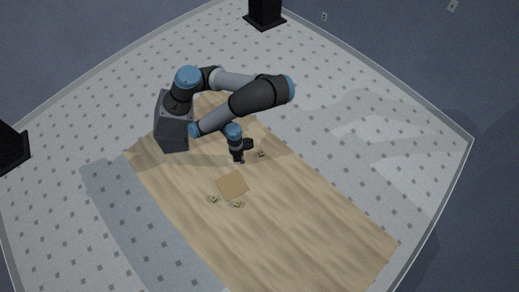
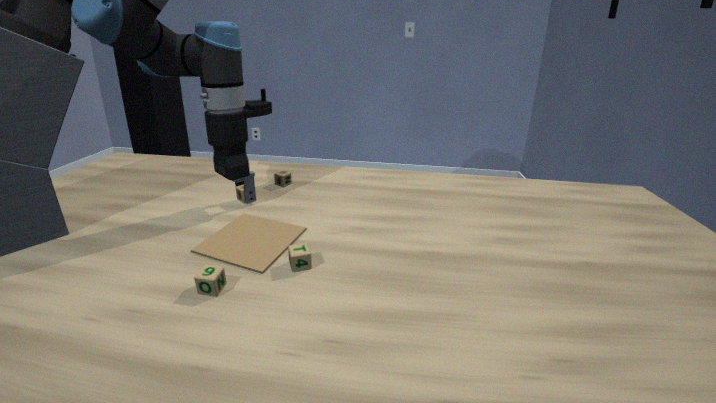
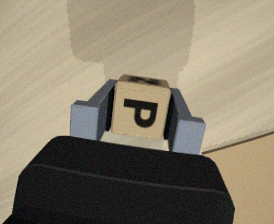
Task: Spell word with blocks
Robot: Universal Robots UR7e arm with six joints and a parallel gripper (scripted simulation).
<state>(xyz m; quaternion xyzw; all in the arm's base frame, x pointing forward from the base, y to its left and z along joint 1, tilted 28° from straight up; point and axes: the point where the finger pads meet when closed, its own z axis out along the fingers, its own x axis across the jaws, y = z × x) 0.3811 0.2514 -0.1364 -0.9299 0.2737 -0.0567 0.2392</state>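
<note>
My gripper is now 90 mm short of the tan mat, 130 mm to the left of it and 20 mm above it. Round my hand: U block (30 mm ahead, 110 mm to the left, 10 mm below); P block (right at my hand); T block (200 mm ahead, 170 mm to the right, 10 mm below).
</note>
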